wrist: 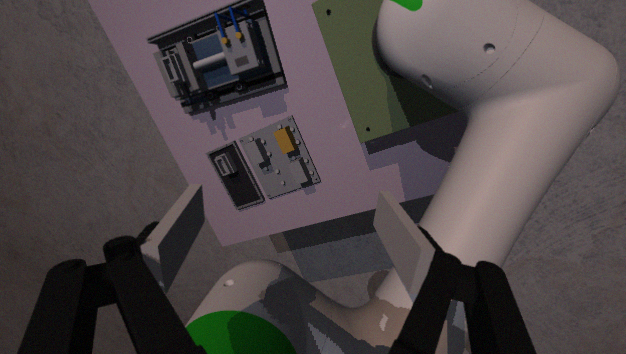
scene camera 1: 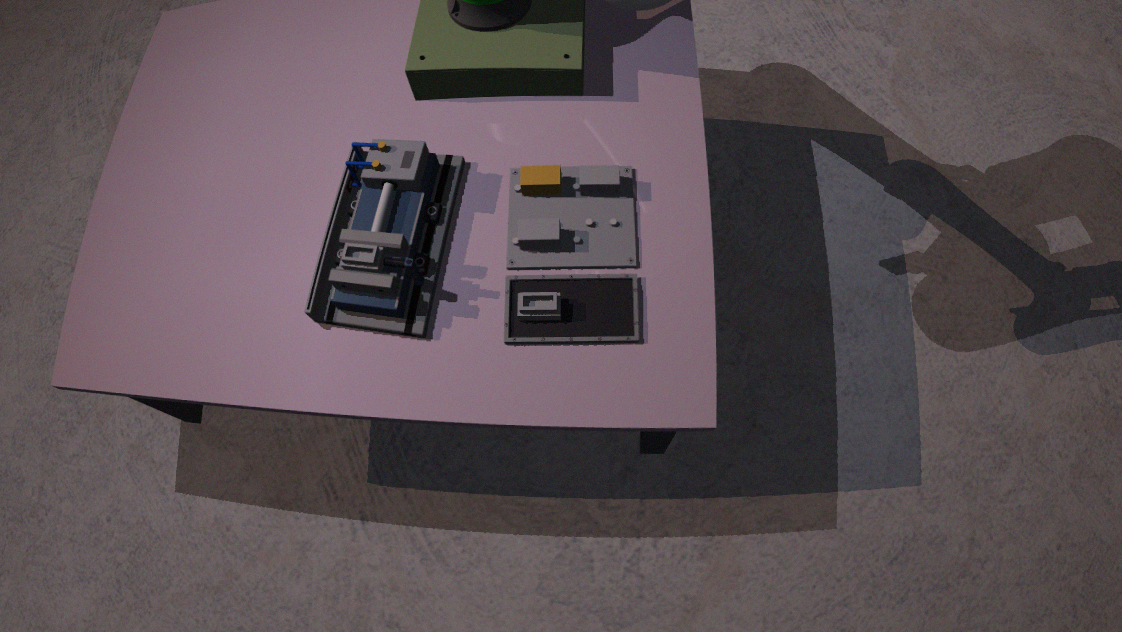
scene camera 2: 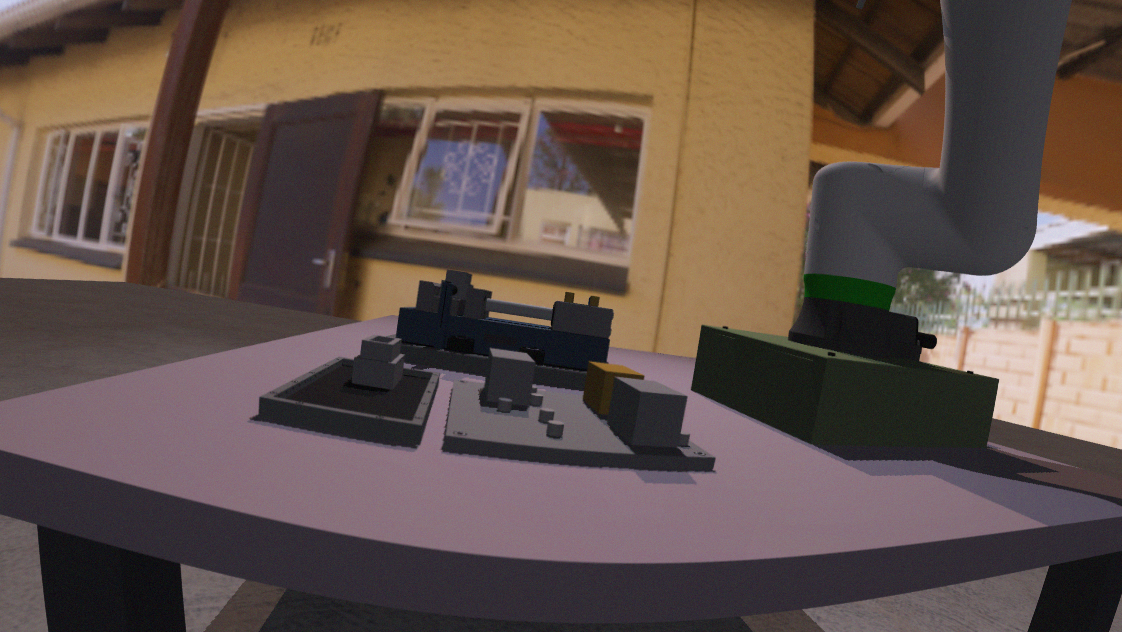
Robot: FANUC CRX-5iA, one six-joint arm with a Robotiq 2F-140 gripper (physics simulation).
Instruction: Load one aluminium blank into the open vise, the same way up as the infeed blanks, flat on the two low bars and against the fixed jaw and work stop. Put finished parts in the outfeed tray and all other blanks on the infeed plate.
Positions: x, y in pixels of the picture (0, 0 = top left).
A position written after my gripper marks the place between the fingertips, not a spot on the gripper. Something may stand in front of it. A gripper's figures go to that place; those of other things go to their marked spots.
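My gripper (wrist: 292, 205), 20 cm from the lens. Outfeed tray (wrist: 239, 185), 84 cm from the lens.
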